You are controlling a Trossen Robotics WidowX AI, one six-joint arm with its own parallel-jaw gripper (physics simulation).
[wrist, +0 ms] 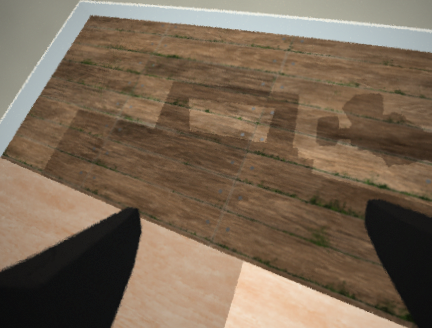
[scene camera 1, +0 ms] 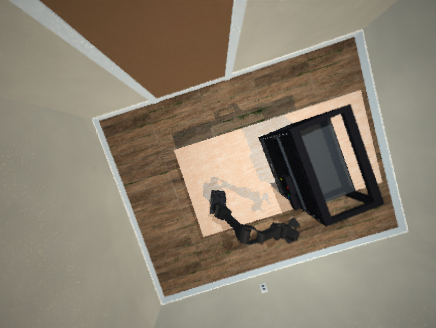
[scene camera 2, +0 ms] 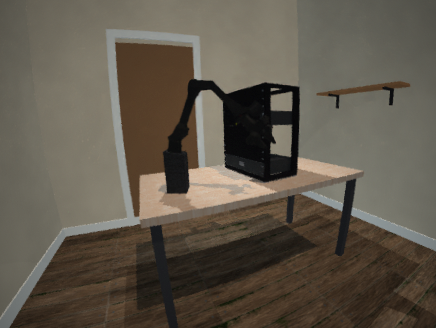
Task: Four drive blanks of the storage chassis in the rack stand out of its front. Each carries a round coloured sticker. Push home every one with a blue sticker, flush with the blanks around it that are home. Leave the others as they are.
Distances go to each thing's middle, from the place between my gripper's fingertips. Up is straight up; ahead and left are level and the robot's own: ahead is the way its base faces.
Now: hand 390 mm to the right of the black rack (scene camera 1: 308, 150), 270 mm short of it and 40 mm below it.
